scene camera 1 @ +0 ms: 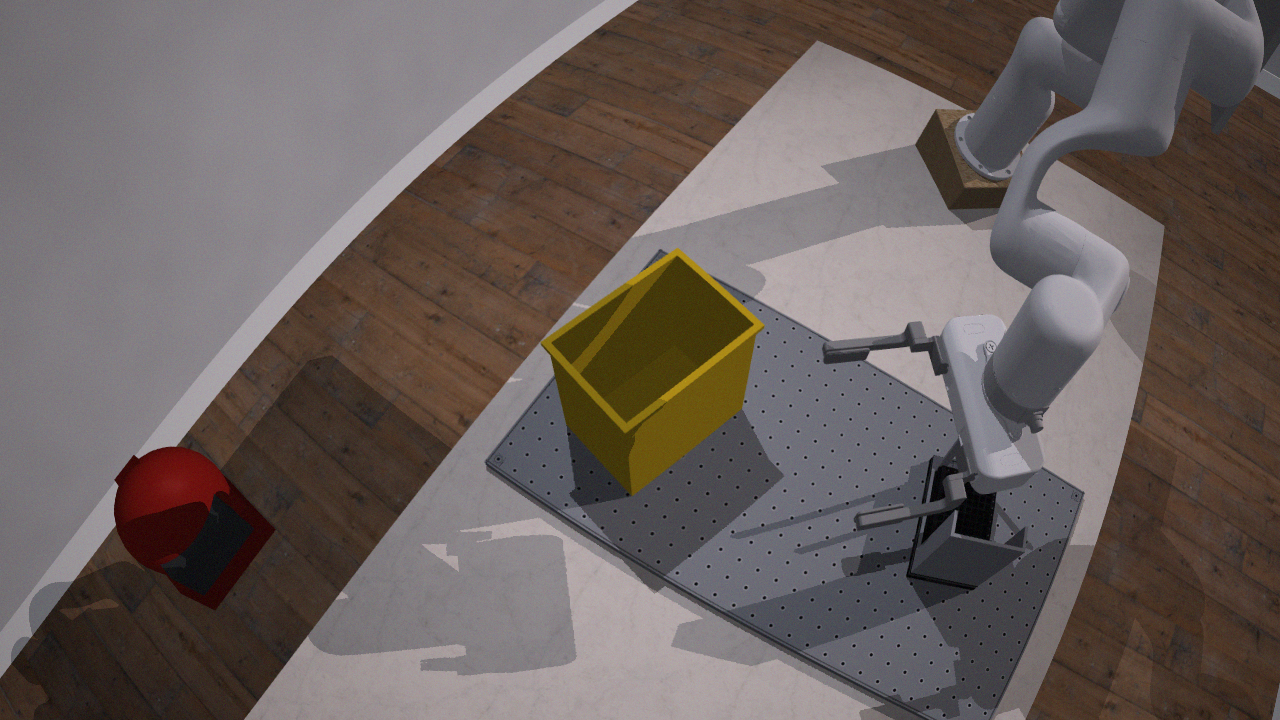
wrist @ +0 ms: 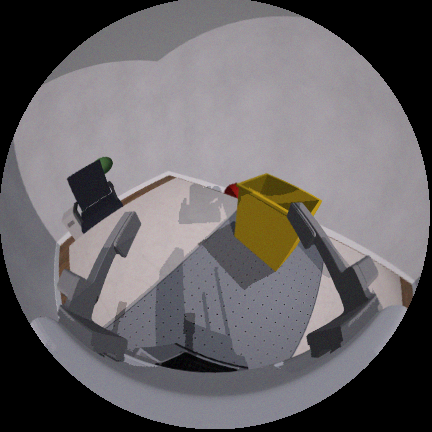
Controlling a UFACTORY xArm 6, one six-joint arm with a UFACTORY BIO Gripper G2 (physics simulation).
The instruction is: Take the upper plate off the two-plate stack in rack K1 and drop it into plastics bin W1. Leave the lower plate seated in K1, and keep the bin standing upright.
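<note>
Yellow bin W1 (scene camera 1: 644,375) seen; the yellow bin W1 is also visible in the wrist view (wrist: 263,201). Black gridded plate (scene camera 1: 975,515) seen, and the wrist view (wrist: 183,361) shows the black gridded plate too. My gripper (scene camera 1: 841,435) is visible, in the wrist view (wrist: 212,212) as well.
</note>
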